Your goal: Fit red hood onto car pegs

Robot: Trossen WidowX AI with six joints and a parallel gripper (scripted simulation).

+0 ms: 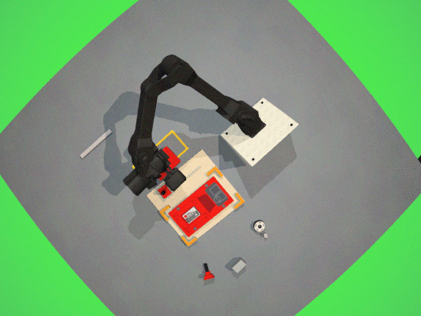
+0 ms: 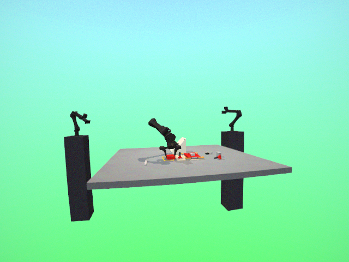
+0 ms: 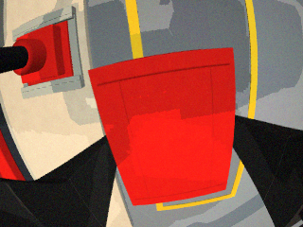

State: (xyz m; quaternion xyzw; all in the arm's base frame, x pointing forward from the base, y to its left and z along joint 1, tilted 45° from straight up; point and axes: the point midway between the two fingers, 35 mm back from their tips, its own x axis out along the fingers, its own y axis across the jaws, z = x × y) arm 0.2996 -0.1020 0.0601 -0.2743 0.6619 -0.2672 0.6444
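My gripper tip is 1 cm short of the cream jig plate and 17 cm to the right of it. From my gripper tip the other things lie so: grey bar: 14 cm ahead, 22 cm to the right, 1 cm below; red hood: 1 cm above.
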